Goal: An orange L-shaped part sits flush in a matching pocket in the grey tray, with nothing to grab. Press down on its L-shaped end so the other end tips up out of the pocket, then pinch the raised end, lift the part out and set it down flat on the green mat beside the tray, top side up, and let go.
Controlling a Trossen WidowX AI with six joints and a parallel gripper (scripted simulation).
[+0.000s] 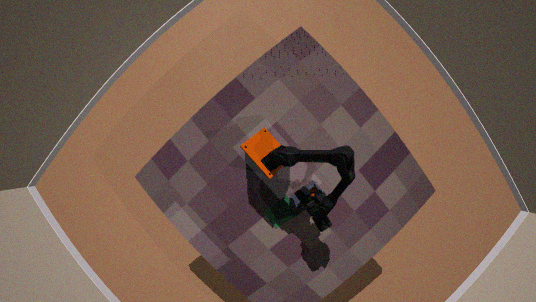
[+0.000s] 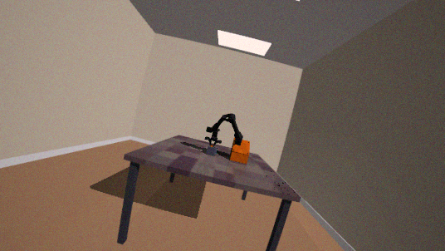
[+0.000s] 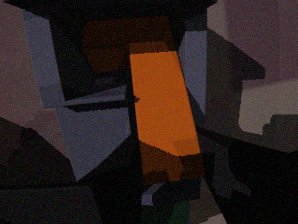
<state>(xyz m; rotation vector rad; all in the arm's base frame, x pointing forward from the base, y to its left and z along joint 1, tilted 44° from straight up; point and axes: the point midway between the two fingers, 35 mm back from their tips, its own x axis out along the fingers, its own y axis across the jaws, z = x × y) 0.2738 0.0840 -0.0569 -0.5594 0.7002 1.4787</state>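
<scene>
Now: gripper tip 14 cm to the left of the green mat, 8 cm above it and 3 cm past it. From my gripper tip the other things lie so: orange L-shaped part: 4 cm to the left, 3 cm below, 1 cm behind.
</scene>
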